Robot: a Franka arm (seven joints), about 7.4 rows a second.
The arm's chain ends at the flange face. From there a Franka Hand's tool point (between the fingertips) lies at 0.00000 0.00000 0.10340 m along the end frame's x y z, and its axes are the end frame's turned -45 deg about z.
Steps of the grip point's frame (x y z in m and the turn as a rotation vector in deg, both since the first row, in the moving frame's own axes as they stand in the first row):
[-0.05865, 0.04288, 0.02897, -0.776, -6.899, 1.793]
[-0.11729, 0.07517, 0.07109, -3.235, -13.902, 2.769]
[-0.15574, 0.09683, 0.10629, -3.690, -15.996, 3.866]
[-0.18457, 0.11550, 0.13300, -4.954, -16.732, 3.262]
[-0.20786, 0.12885, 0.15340, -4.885, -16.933, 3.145]
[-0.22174, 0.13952, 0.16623, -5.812, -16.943, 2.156]
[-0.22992, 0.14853, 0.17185, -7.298, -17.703, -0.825]
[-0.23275, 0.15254, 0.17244, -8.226, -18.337, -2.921]
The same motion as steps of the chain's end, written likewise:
[-0.00320, 0.06215, 0.02973, -5.427, -4.330, 1.793]
[-0.01579, 0.11478, 0.07428, -12.118, -7.543, 2.769]
[-0.02534, 0.15436, 0.11050, -13.920, -8.702, 3.866]
[-0.03327, 0.18537, 0.13776, -15.334, -8.328, 3.262]
[-0.03999, 0.21112, 0.15825, -15.428, -8.519, 3.145]
[-0.04363, 0.22715, 0.17124, -16.090, -7.871, 2.156]
[-0.04475, 0.23620, 0.17757, -17.678, -7.357, -0.825]
[-0.04494, 0.23892, 0.17873, -18.783, -7.150, -2.921]

